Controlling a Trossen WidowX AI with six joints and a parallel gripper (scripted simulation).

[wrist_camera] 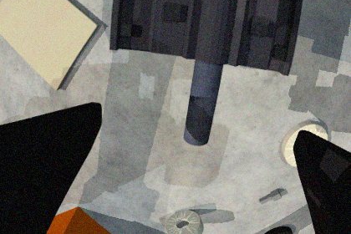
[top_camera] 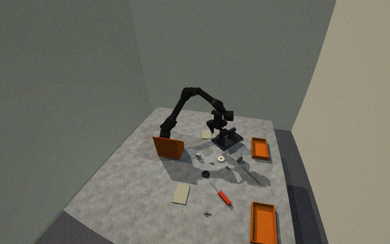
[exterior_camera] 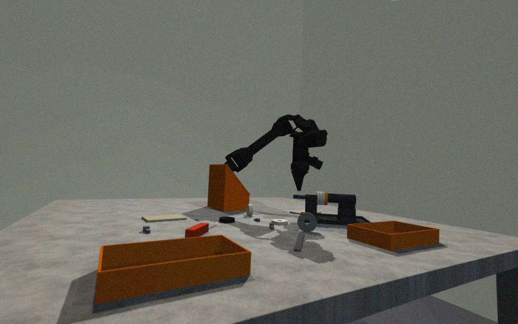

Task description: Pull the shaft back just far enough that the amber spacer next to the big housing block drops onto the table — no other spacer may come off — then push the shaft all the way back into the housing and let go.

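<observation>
My gripper tip is now 50 mm short of the dark shaft, 50 mm to the right of it and 20 mm above it. The rest, counted from my gripper tip: amber spacer: 60 mm ahead, 70 mm to the left, 30 mm below; then white spacer: 50 mm ahead, 60 mm to the left, 30 mm below; then white ring: 50 mm ahead, 130 mm to the right, 100 mm below.
</observation>
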